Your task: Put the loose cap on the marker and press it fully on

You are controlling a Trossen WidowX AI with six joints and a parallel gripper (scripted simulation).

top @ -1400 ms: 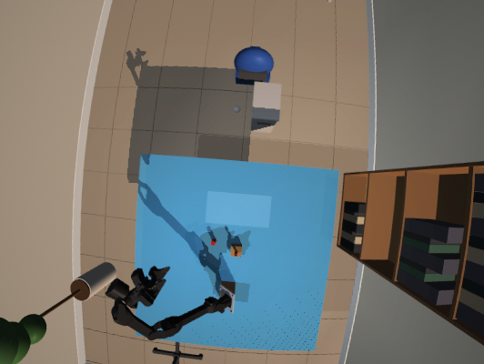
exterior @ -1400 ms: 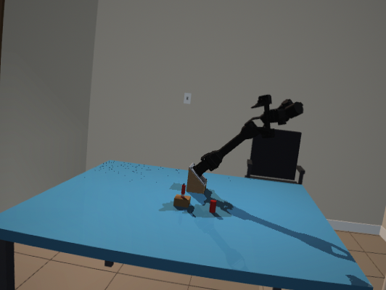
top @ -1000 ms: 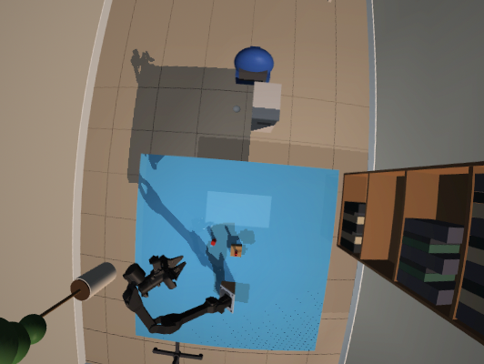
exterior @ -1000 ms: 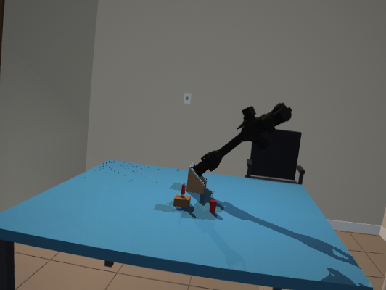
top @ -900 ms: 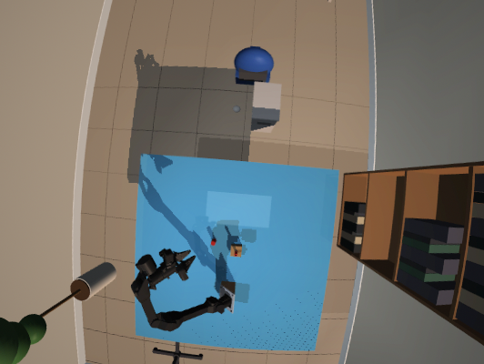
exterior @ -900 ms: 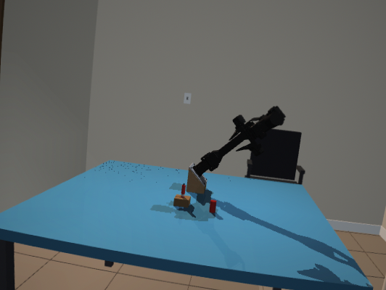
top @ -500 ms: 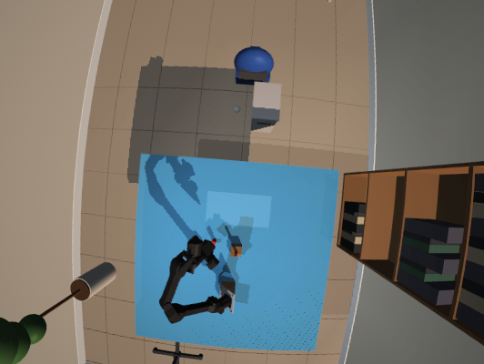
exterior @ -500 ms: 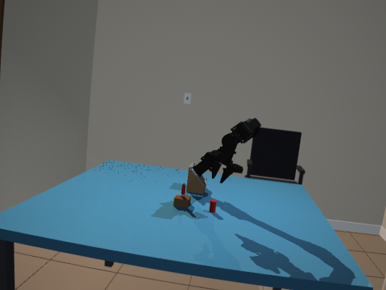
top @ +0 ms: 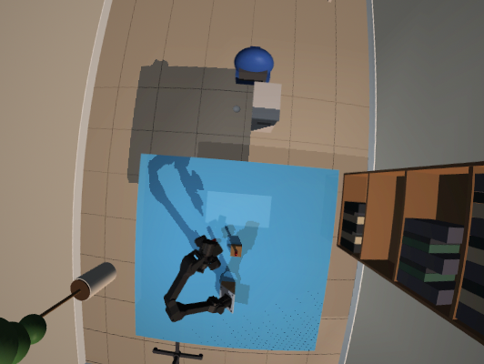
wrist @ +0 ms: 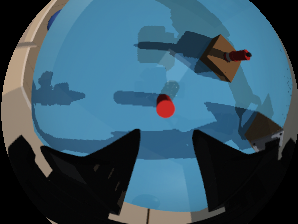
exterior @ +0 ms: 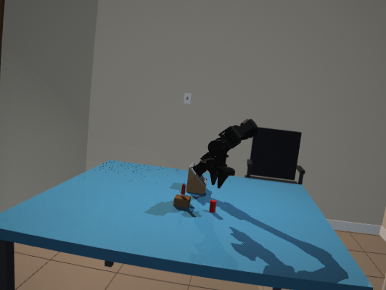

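Now: the red cap 90 mm below my gripper tip. Also, from my gripper tip: wooden holder block (40 mm behind, 150 mm to the right, 100 mm below).
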